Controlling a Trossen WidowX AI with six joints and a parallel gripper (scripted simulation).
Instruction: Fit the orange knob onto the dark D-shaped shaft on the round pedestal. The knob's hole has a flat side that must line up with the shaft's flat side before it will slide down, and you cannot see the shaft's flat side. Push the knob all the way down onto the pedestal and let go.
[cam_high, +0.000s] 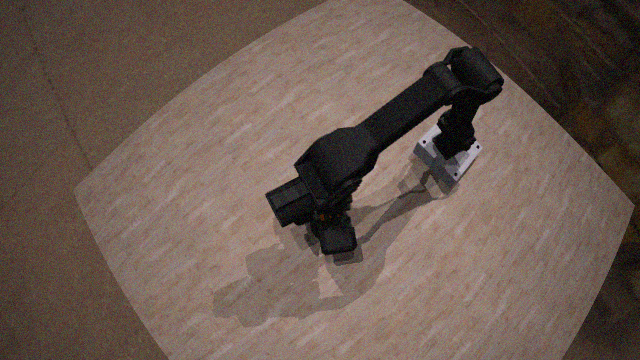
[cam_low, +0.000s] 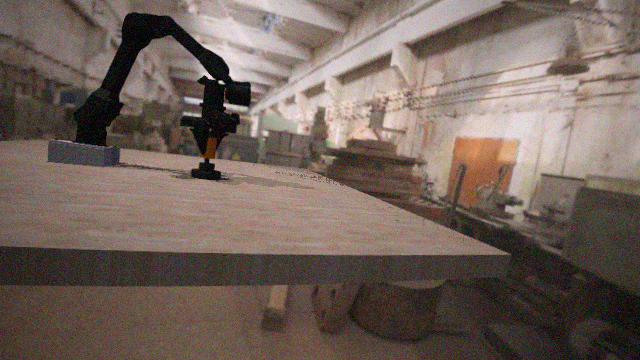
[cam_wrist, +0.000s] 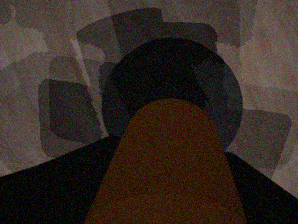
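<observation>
Now: the orange knob 2 cm above my gripper tip. Round my gripper tip: dark pedestal (4 cm below).
</observation>
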